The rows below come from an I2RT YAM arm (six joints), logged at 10 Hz.
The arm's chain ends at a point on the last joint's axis. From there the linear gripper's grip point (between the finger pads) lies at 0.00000 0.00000 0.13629 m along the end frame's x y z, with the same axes.
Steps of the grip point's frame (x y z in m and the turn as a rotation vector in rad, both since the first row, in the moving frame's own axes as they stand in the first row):
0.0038, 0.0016, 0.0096, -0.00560, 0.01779, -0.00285
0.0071, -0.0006, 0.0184, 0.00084, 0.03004, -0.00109
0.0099, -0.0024, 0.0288, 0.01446, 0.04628, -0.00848
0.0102, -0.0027, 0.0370, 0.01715, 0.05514, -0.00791
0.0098, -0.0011, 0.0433, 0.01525, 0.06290, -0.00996
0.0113, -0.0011, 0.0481, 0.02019, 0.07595, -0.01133
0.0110, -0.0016, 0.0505, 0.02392, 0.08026, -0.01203
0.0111, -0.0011, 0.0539, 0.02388, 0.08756, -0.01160
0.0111, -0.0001, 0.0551, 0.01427, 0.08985, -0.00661
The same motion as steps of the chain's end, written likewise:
0.0014, 0.0008, 0.0096, -0.00560, 0.01779, -0.00285
0.0030, -0.0005, 0.0185, 0.00084, 0.03004, -0.00109
0.0036, -0.0004, 0.0290, 0.01446, 0.04628, -0.00848
0.0027, -0.0003, 0.0372, 0.01715, 0.05514, -0.00791
0.0012, 0.0010, 0.0436, 0.01525, 0.06290, -0.00996
0.0010, 0.0017, 0.0485, 0.02019, 0.07595, -0.01133
0.0001, 0.0017, 0.0510, 0.02392, 0.08026, -0.01203
-0.0008, 0.0022, 0.0545, 0.02388, 0.08756, -0.01160
-0.0011, 0.0019, 0.0557, 0.01427, 0.08985, -0.00661

